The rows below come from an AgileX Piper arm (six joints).
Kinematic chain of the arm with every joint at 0, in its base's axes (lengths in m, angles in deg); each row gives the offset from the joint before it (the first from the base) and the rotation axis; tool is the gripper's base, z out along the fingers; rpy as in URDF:
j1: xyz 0 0 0.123 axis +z
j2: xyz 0 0 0 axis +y
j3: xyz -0.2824 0 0.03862 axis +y
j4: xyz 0.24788 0 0.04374 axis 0.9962 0 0.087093
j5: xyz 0 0 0 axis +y
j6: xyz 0.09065 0 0.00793 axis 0.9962 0 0.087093
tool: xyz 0 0 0 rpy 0 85.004 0
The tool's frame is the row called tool.
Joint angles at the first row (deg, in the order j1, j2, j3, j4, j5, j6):
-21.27, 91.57, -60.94, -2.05, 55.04, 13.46
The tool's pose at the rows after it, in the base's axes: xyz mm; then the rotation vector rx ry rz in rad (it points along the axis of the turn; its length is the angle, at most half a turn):
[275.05, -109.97, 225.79, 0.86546, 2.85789, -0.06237]
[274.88, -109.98, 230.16, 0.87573, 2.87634, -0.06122]
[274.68, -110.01, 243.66, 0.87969, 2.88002, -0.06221]
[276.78, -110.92, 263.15, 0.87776, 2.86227, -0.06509]
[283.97, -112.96, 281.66, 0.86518, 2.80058, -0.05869]
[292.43, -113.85, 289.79, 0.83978, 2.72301, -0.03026]
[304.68, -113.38, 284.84, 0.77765, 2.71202, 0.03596]
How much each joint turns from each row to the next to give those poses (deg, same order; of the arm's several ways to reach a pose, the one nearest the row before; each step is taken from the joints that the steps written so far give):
0.00, 0.00, 0.00, 0.00, 0.32, 0.00
0.00, 0.00, -1.13, 0.00, 2.31, 0.11
0.00, -0.80, -2.30, 0.00, 3.36, 0.00
0.00, -0.82, -3.57, 0.00, 3.38, 0.00
0.00, -0.24, -3.77, 0.49, 0.43, 0.00
0.00, 0.06, -1.52, 1.56, -3.15, -0.56
0.00, 1.98, -1.00, 3.57, -2.31, -3.61

